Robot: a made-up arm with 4 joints.
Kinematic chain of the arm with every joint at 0, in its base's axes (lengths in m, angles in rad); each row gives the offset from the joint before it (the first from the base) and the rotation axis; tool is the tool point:
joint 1: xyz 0 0 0.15 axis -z
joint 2: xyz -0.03 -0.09 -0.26 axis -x
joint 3: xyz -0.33 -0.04 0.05 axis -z
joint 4: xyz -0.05 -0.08 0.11 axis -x
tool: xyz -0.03 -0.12 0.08
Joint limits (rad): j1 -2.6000..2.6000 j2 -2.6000..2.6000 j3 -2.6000..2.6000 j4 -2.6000..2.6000
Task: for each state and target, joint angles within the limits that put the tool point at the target. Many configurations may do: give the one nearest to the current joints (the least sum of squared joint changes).
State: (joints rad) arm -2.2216 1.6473 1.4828 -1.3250
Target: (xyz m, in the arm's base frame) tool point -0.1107 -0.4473 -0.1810
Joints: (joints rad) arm -1.2151 1.3895 1.8907 -1.8079
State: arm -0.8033 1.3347 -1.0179 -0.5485
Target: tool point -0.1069 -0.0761 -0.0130
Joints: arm -0.8756 1.4256 -1.7542 -0.7546
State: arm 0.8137 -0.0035 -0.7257 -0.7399
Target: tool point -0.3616 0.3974 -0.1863
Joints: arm 1.5948 -0.6612 -0.2301 -0.9248
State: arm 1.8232 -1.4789 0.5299 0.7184
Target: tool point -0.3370 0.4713 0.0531
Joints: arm 1.5949 -0.8931 0.7332 1.0860
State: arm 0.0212 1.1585 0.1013 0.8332
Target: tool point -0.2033 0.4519 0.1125
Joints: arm 0.8423 1.2473 0.2957 0.6756
